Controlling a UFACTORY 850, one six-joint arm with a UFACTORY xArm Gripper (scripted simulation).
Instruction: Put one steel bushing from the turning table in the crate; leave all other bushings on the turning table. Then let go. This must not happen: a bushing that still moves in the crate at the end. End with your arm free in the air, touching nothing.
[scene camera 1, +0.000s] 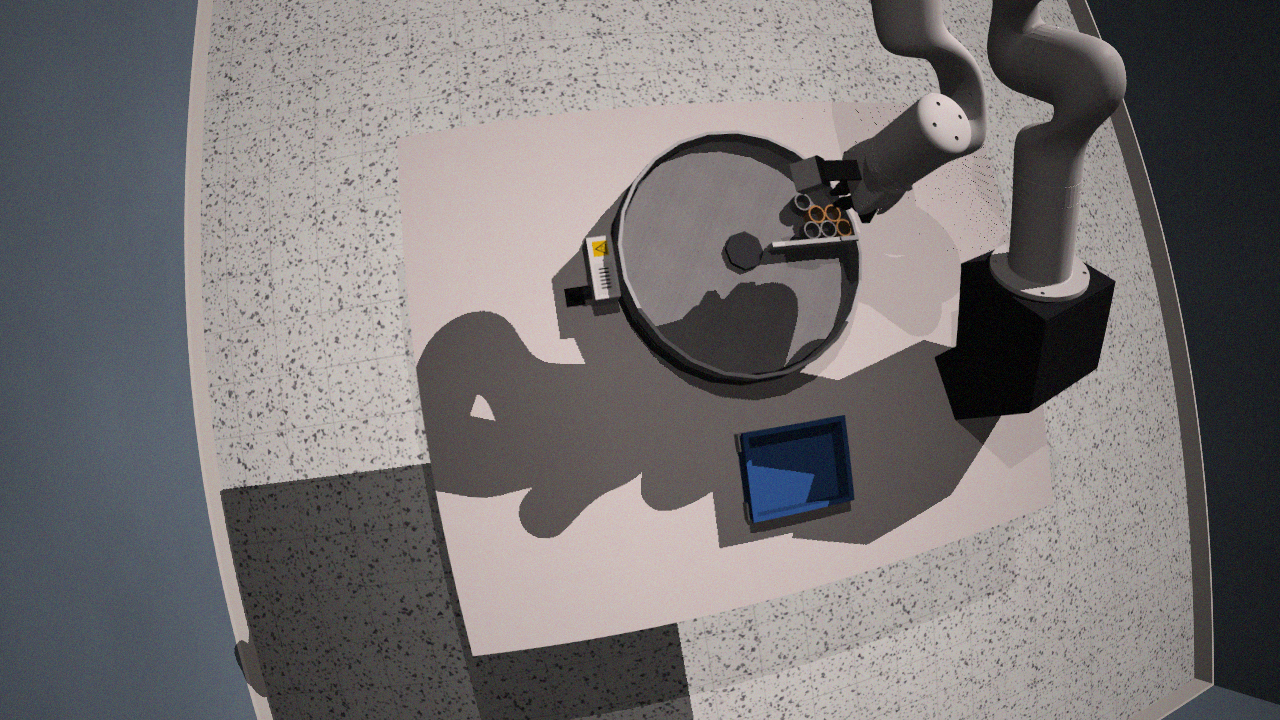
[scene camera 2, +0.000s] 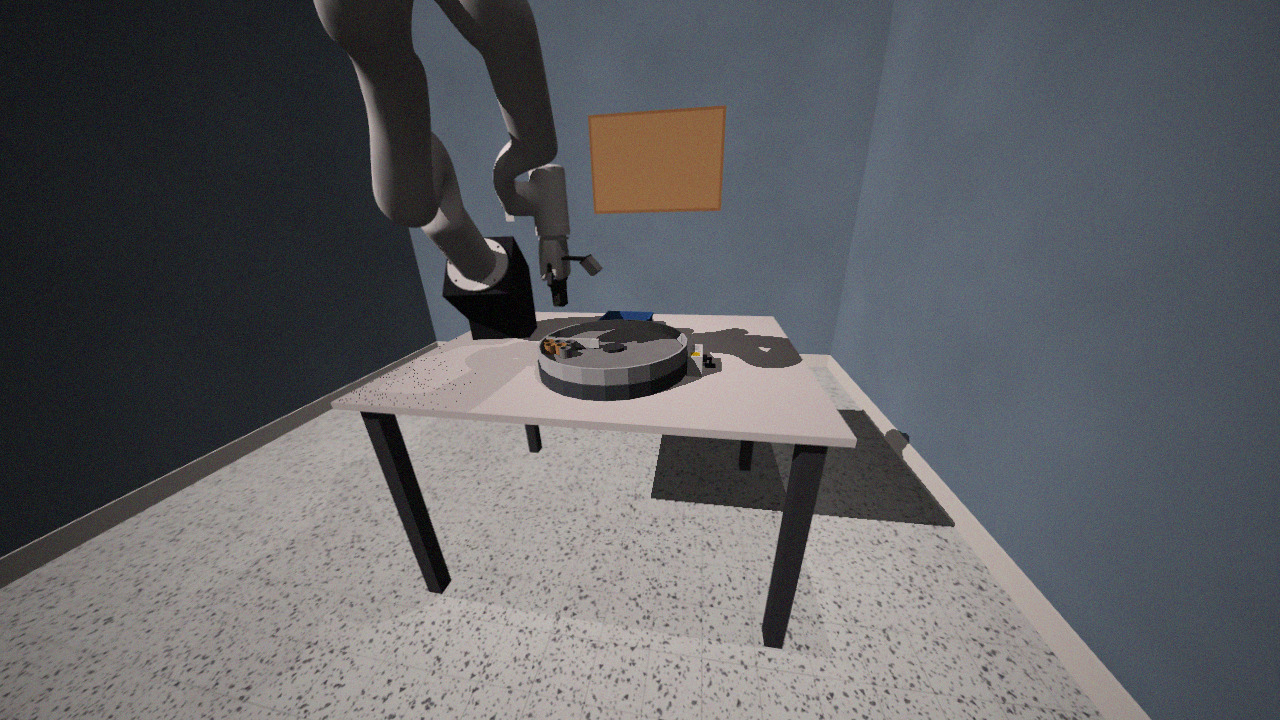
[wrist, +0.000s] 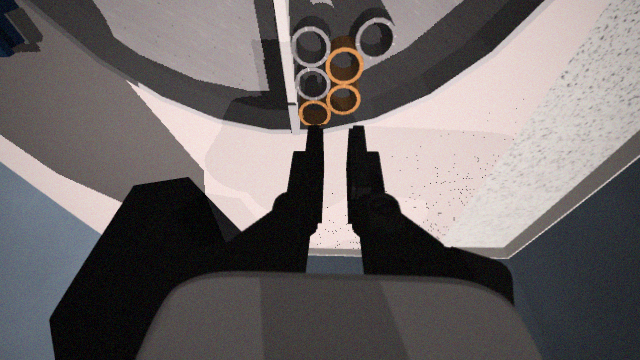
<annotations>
my gripper: scene camera 1 839, 199; scene camera 2; wrist
same spot on my gripper: (wrist: 391, 244) = (scene camera 2: 560, 283)
</annotations>
